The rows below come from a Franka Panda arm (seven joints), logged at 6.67 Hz.
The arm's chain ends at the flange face. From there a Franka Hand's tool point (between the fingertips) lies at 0.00 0.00 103.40 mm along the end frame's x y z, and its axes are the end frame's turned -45 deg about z.
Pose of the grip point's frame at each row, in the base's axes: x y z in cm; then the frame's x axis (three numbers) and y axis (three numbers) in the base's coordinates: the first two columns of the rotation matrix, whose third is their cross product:
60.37 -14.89 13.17 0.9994 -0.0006 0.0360 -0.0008 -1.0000 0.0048
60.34 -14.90 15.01 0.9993 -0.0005 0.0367 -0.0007 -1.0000 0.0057
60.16 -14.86 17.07 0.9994 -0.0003 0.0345 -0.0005 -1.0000 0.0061
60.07 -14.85 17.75 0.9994 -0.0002 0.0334 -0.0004 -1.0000 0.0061
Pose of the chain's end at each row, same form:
60.00 -14.84 23.50 0.7061 -0.7075 0.0288 -0.7072 -0.7067 -0.0221
59.96 -14.84 25.34 0.7061 -0.7075 0.0300 -0.7071 -0.7068 -0.0219
59.80 -14.80 27.40 0.7063 -0.7073 0.0287 -0.7070 -0.7069 -0.0201
59.72 -14.79 28.08 0.7064 -0.7072 0.0279 -0.7070 -0.7070 -0.0193

